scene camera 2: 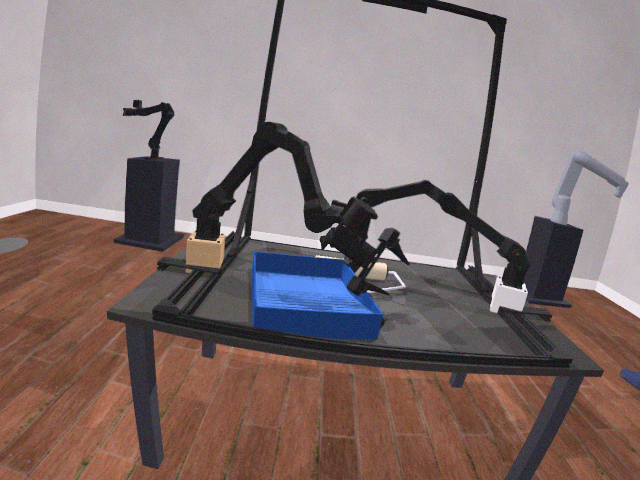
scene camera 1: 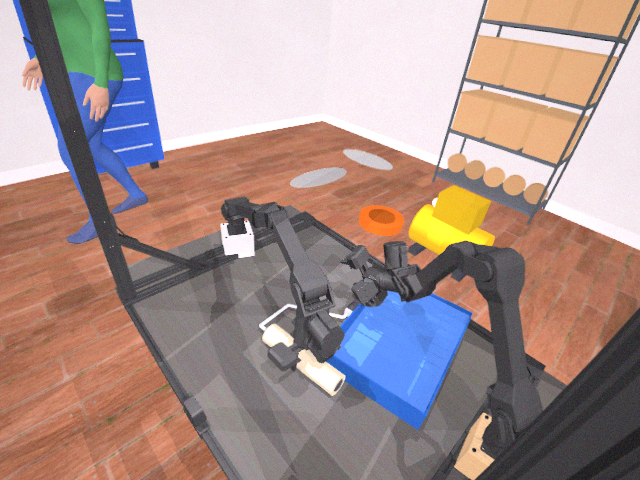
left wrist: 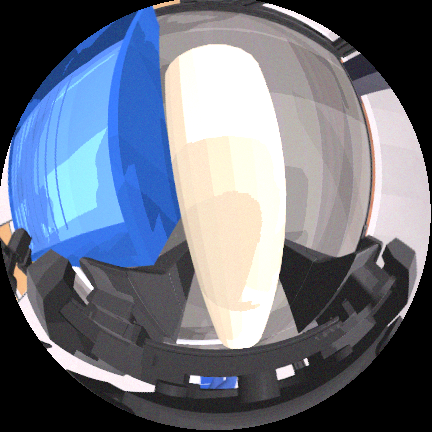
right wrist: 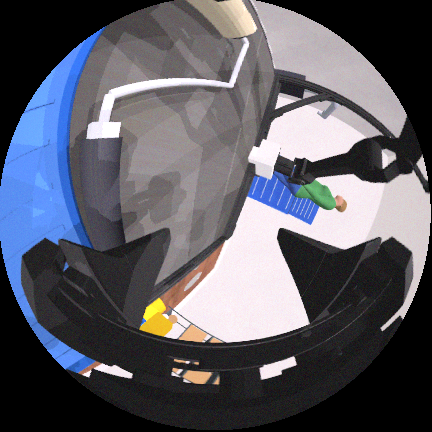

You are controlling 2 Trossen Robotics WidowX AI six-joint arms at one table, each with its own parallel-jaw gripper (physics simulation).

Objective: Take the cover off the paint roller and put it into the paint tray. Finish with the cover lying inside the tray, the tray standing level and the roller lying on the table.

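Frame: origin at the left arm's base, x ahead, y left, z up, level; centimetres.
Seen in the pictures: left gripper, fingertip midpoint: [scene camera 1: 302, 364] [left wrist: 233, 240]; right gripper, fingertip midpoint: [scene camera 2: 399, 279] [scene camera 1: 347, 272] [right wrist: 225, 234]; left arm's base at its link origin: [scene camera 2: 512, 284] [scene camera 1: 236, 229] [right wrist: 275, 162]; right arm's base at its link origin: [scene camera 2: 206, 237] [scene camera 1: 500, 446].
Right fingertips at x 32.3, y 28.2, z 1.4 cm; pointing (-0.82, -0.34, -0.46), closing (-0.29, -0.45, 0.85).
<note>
Offsets run from my right fingertips to a thing's middle. "spot": to the spot under its first point.
The cream cover @[dx +19.6, dy -20.2, dz -7.2 cm] [scene camera 1: 321, 373] [scene camera 2: 375, 270] [left wrist: 227, 170] [right wrist: 227, 15] lies along one side of the blue tray @[dx +21.4, dy +7.6, dz -6.8 cm] [scene camera 1: 379, 395] [scene camera 2: 315, 321] [left wrist: 142, 145] [right wrist: 65, 150], outside it. The roller's white wire [scene camera 1: 275, 316] [scene camera 2: 401, 279] [right wrist: 172, 83] meets the cover's far end in scene camera 1. Its dark handle @[spot: dx +6.8, dy +0.7, dz -6.5 cm] [right wrist: 101, 185] lies on the table beside the tray. My left gripper [scene camera 1: 298, 355] [left wrist: 233, 240] is shut across the cover. My right gripper [scene camera 1: 347, 275] [scene camera 2: 397, 279] [right wrist: 225, 234] is open and empty above the wire and handle area. The tray stands level. The left gripper is largely hidden in scene camera 2.
In scene camera 2 my right arm [scene camera 2: 310, 170] reaches over the tray and its wrist crosses in front of my left arm [scene camera 2: 398, 191]. A dark frame post [scene camera 1: 77, 144] [scene camera 2: 487, 113] stands at the table edge. Rails [scene camera 2: 310, 343] run along the table's edge.
</note>
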